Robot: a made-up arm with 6 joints.
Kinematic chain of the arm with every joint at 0, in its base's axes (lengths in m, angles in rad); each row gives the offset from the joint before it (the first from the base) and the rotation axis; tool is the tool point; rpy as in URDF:
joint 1: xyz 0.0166 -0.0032 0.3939 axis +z
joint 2: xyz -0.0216 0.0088 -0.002 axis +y
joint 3: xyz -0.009 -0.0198 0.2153 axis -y
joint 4: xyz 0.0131 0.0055 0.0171 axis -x
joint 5: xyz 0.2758 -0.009 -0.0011 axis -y
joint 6: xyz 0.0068 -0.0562 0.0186 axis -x
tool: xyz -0.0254 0.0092 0.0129 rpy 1.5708 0 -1.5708
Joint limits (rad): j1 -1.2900..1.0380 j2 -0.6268..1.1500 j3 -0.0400..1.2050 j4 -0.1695..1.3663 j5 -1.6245..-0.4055 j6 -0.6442..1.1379
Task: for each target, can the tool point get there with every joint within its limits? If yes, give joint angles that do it. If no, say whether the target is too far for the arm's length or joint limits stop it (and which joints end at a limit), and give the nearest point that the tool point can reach.
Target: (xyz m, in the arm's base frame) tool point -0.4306 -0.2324 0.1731
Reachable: no: joint limits stop it (at a limit: joint 1, joint 2, joint 3, joint 4, joint 5, joint 6) | nearest point 0.0330 -0.3228 0.1950 | short by 0.473 m
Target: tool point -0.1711 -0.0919 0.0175
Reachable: no: joint limits stop it (at a limit: joint 1, joint 2, joint 3, joint 4, joint 5, joint 6) | nearest point 0.0330 -0.3228 0.1950 | short by 0.356 m
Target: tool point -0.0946 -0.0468 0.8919
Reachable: yes | joints -0.0078 -0.3880 0.9949 0.3258 -1.1075 0.8336
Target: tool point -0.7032 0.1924 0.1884
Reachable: no: too far | nearest point -0.2908 0.0803 0.8128 | short by 0.757 m
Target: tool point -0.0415 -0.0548 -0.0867
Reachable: no: joint limits stop it (at a limit: joint 1, joint 2, joint 3, joint 4, joint 5, joint 6) | nearest point 0.0330 -0.3228 0.1950 | short by 0.396 m
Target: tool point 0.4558 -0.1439 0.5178
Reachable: yes | joints -0.1789 0.9643 0.7802 0.0384 -0.9176 -0.0057
